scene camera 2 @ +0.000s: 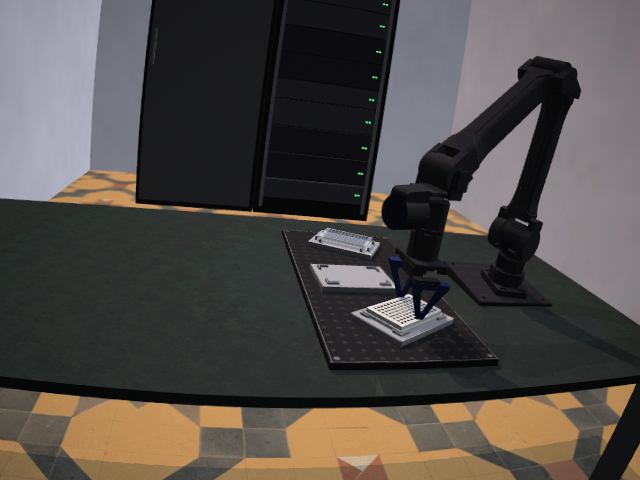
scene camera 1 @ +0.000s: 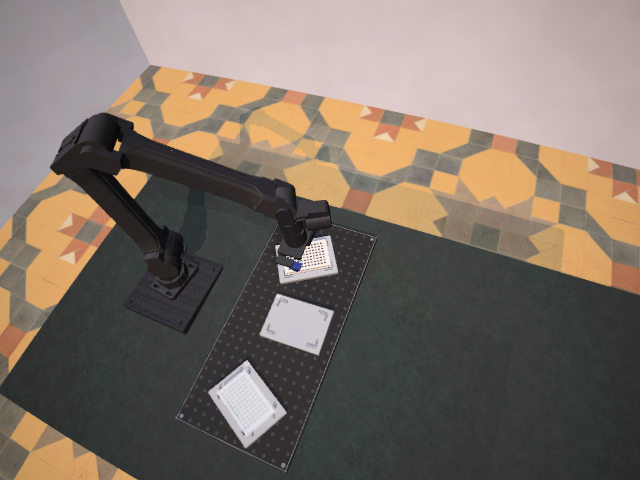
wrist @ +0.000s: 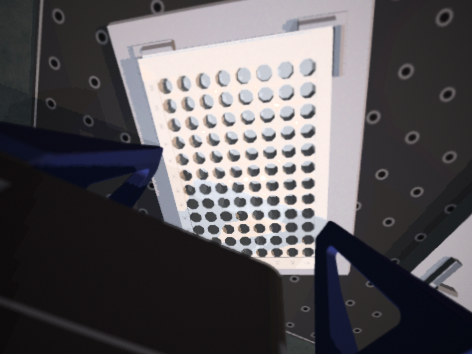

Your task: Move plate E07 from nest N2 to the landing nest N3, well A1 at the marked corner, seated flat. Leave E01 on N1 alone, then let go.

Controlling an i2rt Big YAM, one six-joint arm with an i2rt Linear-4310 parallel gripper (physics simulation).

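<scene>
A cream many-holed plate [scene camera 1: 316, 253] [scene camera 2: 395, 314] [wrist: 240, 53], apparently E07, sits on a pale nest [scene camera 1: 310, 276] [scene camera 2: 402, 339] [wrist: 345, 150]; no label is readable. The middle nest [scene camera 1: 296, 324] [scene camera 2: 353, 276] [wrist: 462, 245] bears no plate and has corner brackets. A clear-white plate [scene camera 1: 245, 400] [scene camera 2: 345, 239], apparently E01, sits on the far nest [scene camera 1: 247, 440]. My gripper [scene camera 2: 410, 305] [wrist: 244, 195] is open and empty, its blue fingertips apart over opposite long sides of the cream plate in the wrist view. The wrist body hides one finger in scene camera 1 and the plate's lower left corner in the wrist view.
The nests stand in a row on a black perforated board [scene camera 1: 232, 341] [scene camera 2: 413, 354]. The arm's base plate [scene camera 1: 175, 317] [scene camera 2: 537, 299] lies beside the board. In scene camera 2, a dark cabinet [scene camera 2: 201, 103] stands beyond the table [scene camera 2: 155, 310].
</scene>
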